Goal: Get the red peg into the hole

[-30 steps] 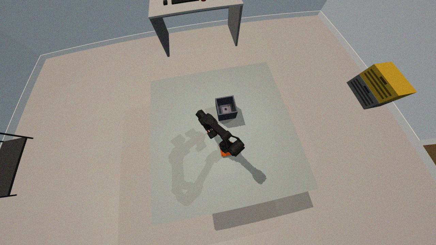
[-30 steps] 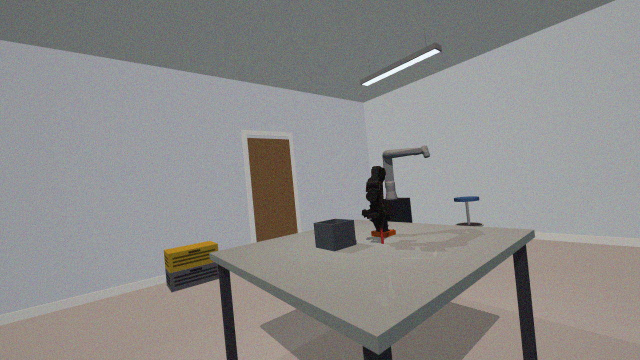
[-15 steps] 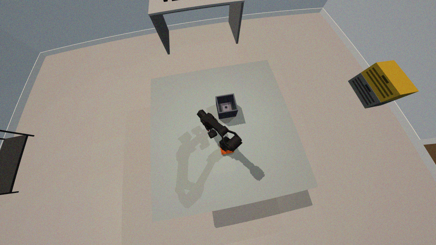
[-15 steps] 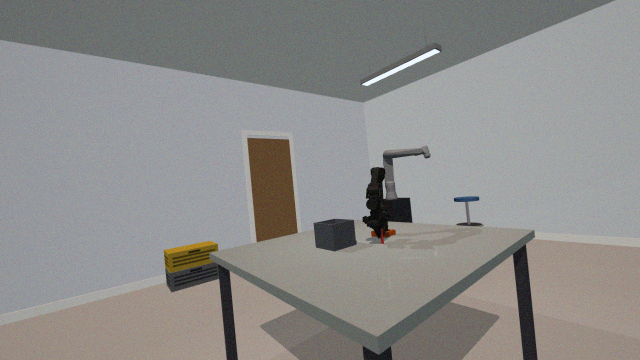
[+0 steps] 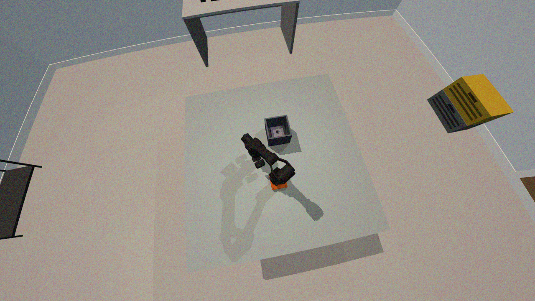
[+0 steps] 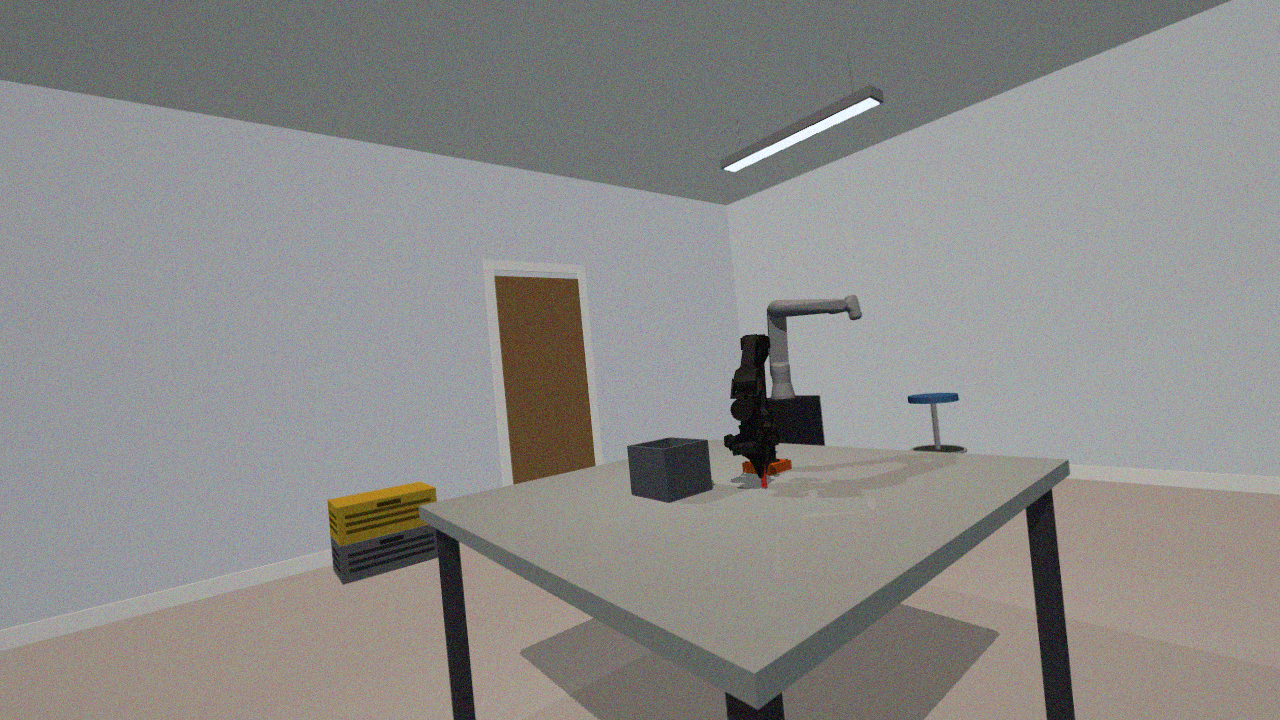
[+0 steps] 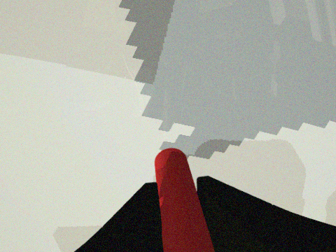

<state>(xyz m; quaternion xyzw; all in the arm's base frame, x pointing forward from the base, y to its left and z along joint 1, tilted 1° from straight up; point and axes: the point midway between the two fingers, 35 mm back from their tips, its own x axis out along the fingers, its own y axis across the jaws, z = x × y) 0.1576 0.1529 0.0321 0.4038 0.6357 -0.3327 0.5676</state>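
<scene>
The light plate is 180 mm ahead of my gripper tip, 170 mm to the right of it and 20 mm above it. The rest, counted from my gripper tip: red peg (10 mm above).
</scene>
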